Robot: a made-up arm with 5 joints.
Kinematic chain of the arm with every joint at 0, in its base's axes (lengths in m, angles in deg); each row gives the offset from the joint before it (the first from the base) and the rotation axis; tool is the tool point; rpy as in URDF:
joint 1: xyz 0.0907 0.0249 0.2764 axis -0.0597 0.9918 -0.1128
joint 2: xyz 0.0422 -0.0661 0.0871 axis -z
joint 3: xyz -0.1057 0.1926 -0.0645 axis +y
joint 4: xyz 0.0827 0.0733 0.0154 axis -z
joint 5: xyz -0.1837 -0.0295 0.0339 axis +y
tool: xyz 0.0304 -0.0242 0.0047 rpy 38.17 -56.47 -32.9
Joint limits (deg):
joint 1: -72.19..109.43
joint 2: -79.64..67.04
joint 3: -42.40..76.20
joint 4: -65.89..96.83
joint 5: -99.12..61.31
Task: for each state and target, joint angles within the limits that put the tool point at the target. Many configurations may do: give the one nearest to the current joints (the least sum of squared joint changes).
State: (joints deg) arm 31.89 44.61 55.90 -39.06 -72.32
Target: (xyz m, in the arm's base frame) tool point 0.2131 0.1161 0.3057
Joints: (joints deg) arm 48.28 33.37 46.19 -26.73 -61.03
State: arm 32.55 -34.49 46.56 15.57 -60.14
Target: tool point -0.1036 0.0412 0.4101
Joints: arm -1.69 -41.79 43.17 1.61 -54.61
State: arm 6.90 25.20 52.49 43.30 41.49
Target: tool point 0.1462 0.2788 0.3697
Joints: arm 14.01 21.15 50.45 27.70 40.50
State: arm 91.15 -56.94 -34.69 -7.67 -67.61
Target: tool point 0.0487 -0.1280 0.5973
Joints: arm 80.19 -71.17 -37.56 19.36 -74.07
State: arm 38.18 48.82 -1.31 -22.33 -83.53
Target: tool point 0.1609 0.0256 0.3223
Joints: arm 10.86 29.92 33.99 -65.89 -99.12
